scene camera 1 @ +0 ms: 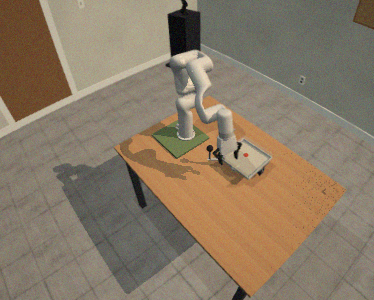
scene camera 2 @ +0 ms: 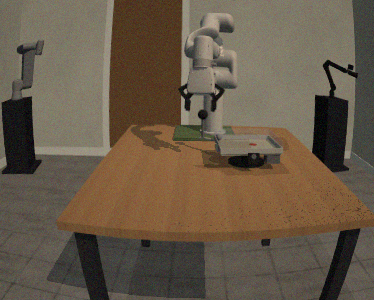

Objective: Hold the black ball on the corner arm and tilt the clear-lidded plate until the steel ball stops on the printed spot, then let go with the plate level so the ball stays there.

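The clear-lidded plate looks close to level on its mount, with the red printed spot near its middle. I cannot make out the steel ball in either view. The black ball stands upright on a thin post at the plate's corner arm. My gripper is open and empty. In camera 1 its fingers are to the right of the black ball, overlapping the plate's near left corner; in camera 2 the ball shows just below and between the fingertips.
The plate's round black base stands on the wooden table. The robot's base stands on a green mat behind the plate. Black pedestals with other arms stand away from the table.
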